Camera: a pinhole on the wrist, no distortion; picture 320 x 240 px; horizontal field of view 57.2 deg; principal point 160.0 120.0 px. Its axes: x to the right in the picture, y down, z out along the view. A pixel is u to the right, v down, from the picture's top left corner.
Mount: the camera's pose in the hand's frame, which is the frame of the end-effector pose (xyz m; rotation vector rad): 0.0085 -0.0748 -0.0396 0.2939 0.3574 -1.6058
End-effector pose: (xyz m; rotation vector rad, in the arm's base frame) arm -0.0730 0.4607 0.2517 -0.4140 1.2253 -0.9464
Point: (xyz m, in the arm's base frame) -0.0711 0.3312 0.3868
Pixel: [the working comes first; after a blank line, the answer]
In the camera's frame: 0.0424 0.0114 0.1420

248 144
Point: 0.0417 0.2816 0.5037
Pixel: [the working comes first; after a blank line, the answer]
In the camera's frame: 0.0468 -0.0202 0.3088

204 101
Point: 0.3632 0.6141 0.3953
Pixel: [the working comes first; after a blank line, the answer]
In the camera's frame: -0.3765 -0.2354 0.3218

outside the picture
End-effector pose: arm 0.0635 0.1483 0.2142 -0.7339 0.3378 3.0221
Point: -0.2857 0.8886 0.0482
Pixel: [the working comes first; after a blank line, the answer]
In the camera's frame: 0.4968 0.3710 0.4667

outside the picture
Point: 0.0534 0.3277 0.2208
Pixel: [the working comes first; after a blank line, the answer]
In the camera's frame: 0.0556 -0.0088 0.1197

296 98
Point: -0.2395 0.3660 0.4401
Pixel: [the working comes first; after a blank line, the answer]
In the camera's frame: -0.1108 0.1320 0.4160

82 213
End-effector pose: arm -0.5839 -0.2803 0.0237 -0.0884 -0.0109 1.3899
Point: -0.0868 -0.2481 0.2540
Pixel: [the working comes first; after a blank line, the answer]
In the camera's frame: 0.2843 0.1111 0.3934

outside the picture
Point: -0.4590 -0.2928 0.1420
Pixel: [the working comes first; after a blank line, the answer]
In the camera's frame: -0.0061 -0.0082 0.1600

149 105
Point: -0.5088 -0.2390 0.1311
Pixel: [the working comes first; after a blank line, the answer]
In the camera's frame: -0.0612 0.0333 0.1330

25 194
